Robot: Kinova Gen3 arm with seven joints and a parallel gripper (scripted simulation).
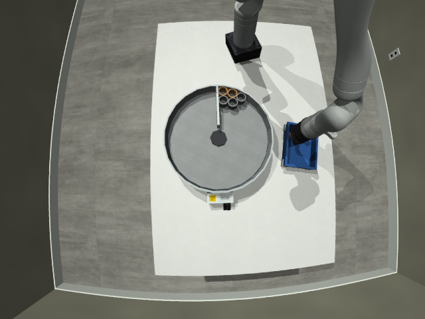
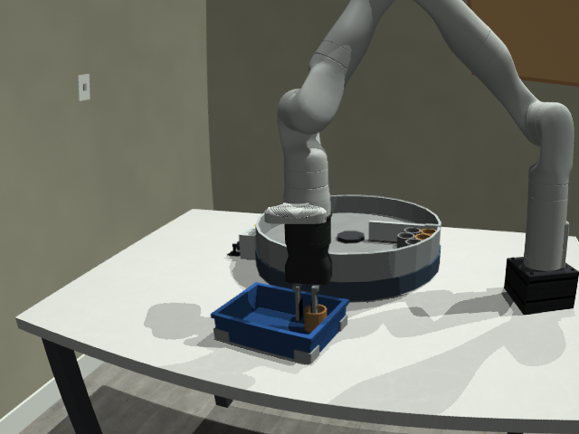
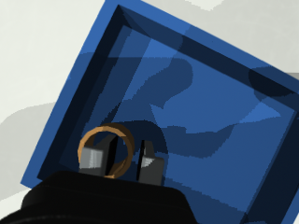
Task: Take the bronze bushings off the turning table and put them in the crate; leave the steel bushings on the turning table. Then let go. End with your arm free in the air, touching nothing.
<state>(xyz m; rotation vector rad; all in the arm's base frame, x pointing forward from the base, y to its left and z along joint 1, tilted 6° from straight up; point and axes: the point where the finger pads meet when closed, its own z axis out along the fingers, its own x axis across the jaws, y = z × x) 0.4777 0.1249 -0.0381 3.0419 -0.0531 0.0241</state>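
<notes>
My hand is 4 cm short of the blue crate, 1 cm to the right of it and 2 cm above it. The rest, counted from my hand: round turning table: 5 cm behind, 33 cm to the right, 1 cm above.
</notes>
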